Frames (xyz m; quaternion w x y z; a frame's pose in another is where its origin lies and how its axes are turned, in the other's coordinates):
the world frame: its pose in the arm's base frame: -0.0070 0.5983 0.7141 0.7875 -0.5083 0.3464 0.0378
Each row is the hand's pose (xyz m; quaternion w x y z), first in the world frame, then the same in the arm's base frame.
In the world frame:
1: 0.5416 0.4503 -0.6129 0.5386 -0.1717 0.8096 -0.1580
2: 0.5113 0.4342 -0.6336 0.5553 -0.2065 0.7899 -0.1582
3: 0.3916 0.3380 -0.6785 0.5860 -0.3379 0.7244 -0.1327
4: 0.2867 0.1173 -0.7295 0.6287 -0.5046 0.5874 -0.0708
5: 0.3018 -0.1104 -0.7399 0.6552 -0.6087 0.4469 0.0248
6: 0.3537 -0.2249 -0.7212 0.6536 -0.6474 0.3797 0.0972
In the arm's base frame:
1: -0.0932 0.1494 -0.1000 0.0624 -0.4943 0.7374 -0.4561
2: -0.1200 0.1334 -0.0749 0.0647 -0.5296 0.7262 -0.4336
3: -0.1938 0.0851 0.0586 0.0438 -0.6373 0.6933 -0.3335
4: -0.2082 -0.0324 0.2784 0.0378 -0.7637 0.6253 -0.1558
5: -0.1083 -0.1548 0.4434 0.0508 -0.8207 0.5685 0.0280
6: -0.0124 -0.2095 0.5063 0.0504 -0.8228 0.5504 0.1325

